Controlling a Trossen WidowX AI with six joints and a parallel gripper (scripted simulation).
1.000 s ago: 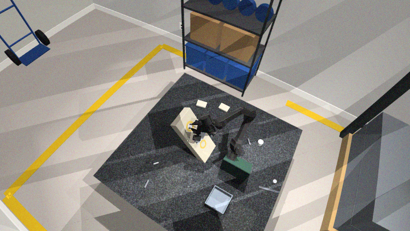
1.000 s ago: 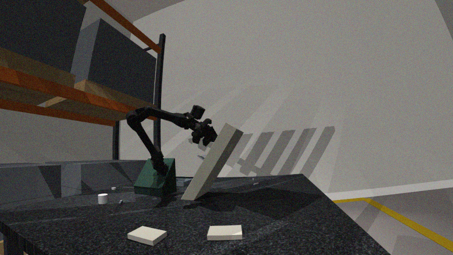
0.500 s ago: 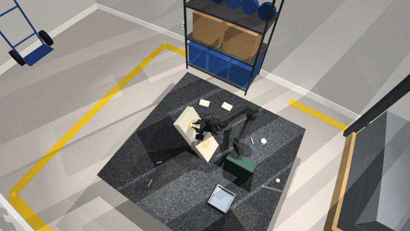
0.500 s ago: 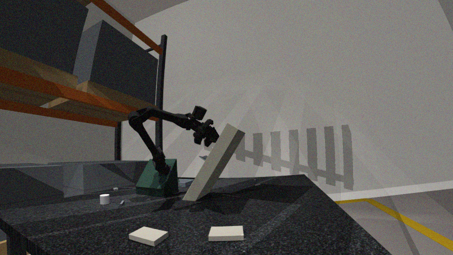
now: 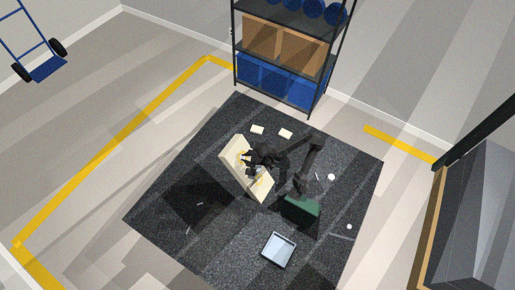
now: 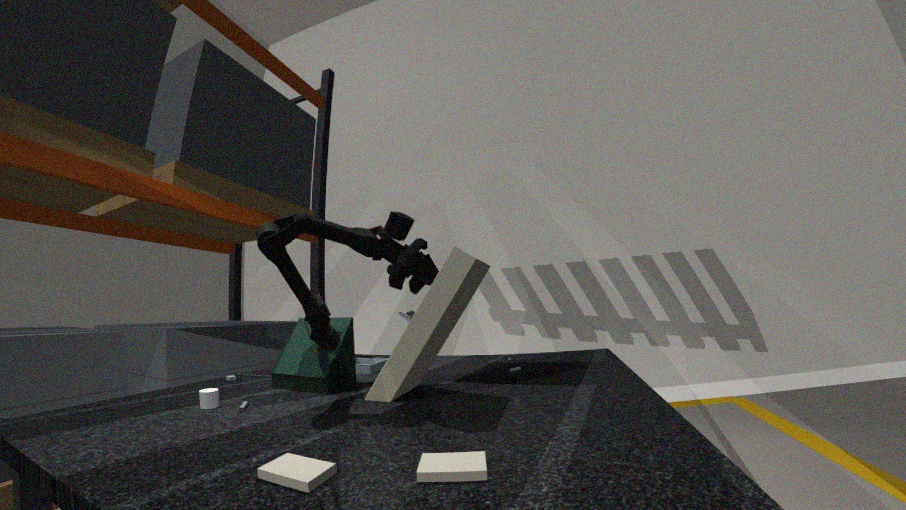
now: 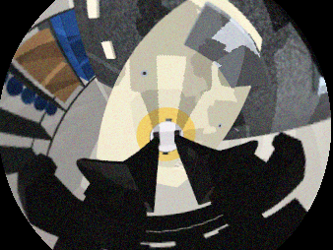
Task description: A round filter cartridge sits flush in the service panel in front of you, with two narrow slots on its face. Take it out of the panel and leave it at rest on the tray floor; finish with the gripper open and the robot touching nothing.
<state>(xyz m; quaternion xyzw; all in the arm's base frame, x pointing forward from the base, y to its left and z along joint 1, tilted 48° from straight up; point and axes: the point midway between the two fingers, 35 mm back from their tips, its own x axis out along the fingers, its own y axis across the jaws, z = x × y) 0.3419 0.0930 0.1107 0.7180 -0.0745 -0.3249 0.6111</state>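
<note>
Now: the round filter cartridge 1 cm below my gripper tip and 1 cm ahead of it. The rest, counted from my gripper tip: tray (41 cm behind, 31 cm to the left, 27 cm below).
</note>
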